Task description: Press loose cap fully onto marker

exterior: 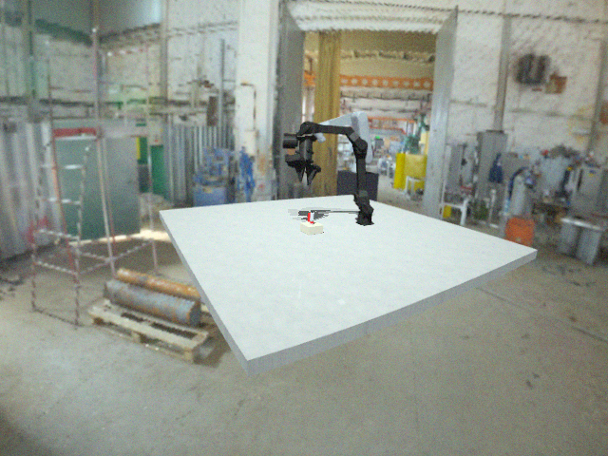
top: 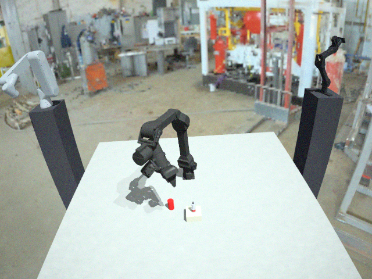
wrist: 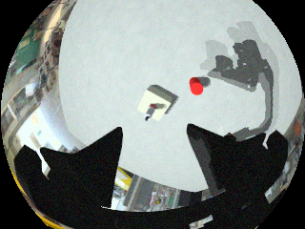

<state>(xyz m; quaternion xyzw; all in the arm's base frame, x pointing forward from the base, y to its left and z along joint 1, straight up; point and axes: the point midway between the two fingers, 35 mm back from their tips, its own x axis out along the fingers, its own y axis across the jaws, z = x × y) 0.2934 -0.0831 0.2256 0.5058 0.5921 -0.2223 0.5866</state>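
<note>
Right now the red cap is 50 mm behind my gripper tip, 20 mm to the right of it and 170 mm below it. From my gripper tip the other things lie so: cream holder block 10 mm ahead, 80 mm to the left, 180 mm below.
</note>
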